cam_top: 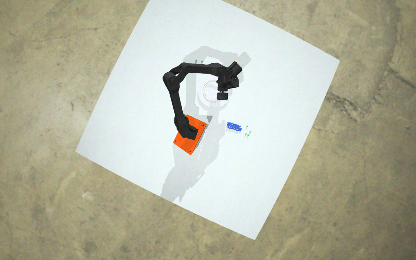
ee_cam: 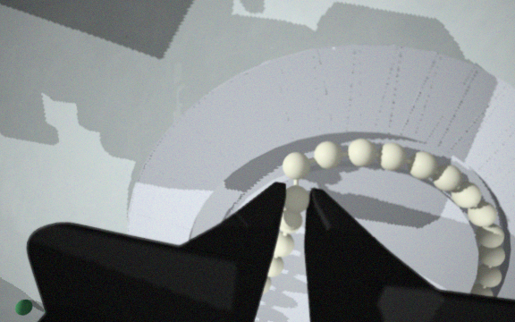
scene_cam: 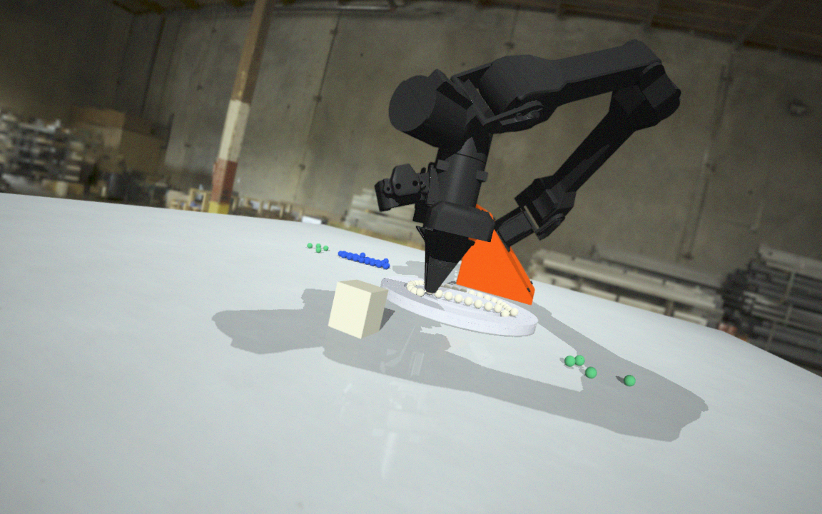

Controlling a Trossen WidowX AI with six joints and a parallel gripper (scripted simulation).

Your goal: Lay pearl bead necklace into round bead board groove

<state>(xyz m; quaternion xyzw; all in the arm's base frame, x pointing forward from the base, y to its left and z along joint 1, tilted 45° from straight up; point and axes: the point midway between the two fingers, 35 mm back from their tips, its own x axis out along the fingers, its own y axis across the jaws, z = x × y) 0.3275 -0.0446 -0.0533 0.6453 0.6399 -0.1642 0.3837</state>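
Right now my gripper tip is 40 mm past the round bead board, 30 mm to the right of it and 10 mm above it. Round my gripper tip: cream cube 160 mm ahead, 30 mm to the right.
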